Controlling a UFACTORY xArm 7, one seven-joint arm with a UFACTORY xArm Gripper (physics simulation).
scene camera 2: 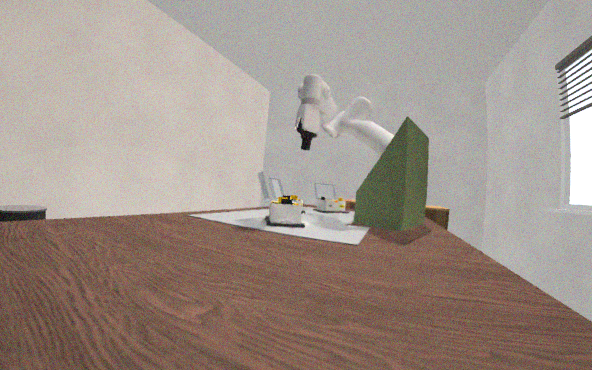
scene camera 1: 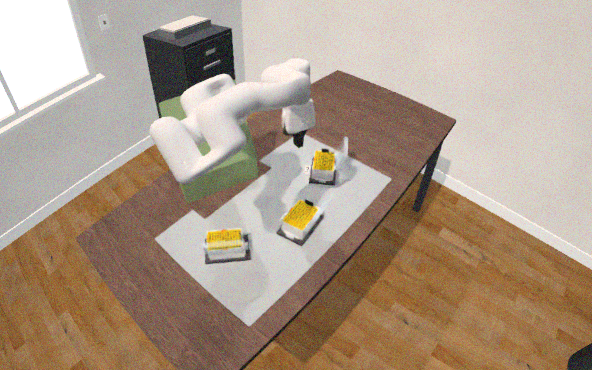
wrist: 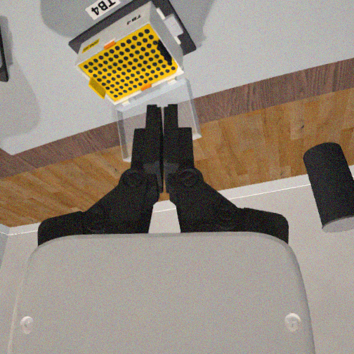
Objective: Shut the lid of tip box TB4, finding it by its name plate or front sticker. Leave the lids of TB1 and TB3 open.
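Note:
I can see my gripper (scene camera 1: 298,145), which appears in scene camera 2 (scene camera 2: 305,149) and in the wrist view (wrist: 163,122) as well. There is also a pale mat (wrist: 231,50) that I see.

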